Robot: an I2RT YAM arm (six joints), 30 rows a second.
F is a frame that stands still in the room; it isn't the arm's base.
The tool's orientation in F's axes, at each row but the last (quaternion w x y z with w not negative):
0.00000, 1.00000, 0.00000, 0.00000
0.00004, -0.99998, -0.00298, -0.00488
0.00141, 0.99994, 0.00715, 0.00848
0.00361, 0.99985, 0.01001, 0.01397
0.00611, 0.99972, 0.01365, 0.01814
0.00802, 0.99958, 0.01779, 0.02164
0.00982, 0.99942, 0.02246, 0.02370
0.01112, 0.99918, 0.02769, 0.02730
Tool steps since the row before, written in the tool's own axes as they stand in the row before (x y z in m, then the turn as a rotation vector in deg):
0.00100, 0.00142, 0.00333, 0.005, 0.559, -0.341
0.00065, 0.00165, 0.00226, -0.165, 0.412, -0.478
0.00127, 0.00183, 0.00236, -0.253, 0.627, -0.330
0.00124, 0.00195, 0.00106, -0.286, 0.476, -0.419
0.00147, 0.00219, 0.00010, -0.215, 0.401, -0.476
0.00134, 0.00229, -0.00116, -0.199, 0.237, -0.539
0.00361, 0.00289, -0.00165, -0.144, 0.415, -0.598
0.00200, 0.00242, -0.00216, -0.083, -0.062, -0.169
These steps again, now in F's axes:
0.00100, -0.00142, -0.00333, 0.005, -0.559, 0.341
0.00068, -0.00165, -0.00225, -0.167, -0.413, 0.476
0.00134, -0.00182, -0.00233, -0.250, -0.630, 0.328
0.00131, -0.00193, -0.00101, -0.288, -0.479, 0.414
0.00153, -0.00215, -0.00002, -0.221, -0.401, 0.473
0.00137, -0.00222, 0.00125, -0.214, -0.236, 0.534
0.00365, -0.00269, 0.00188, -0.154, -0.410, 0.599
0.00201, -0.00226, 0.00232, -0.095, 0.061, 0.163

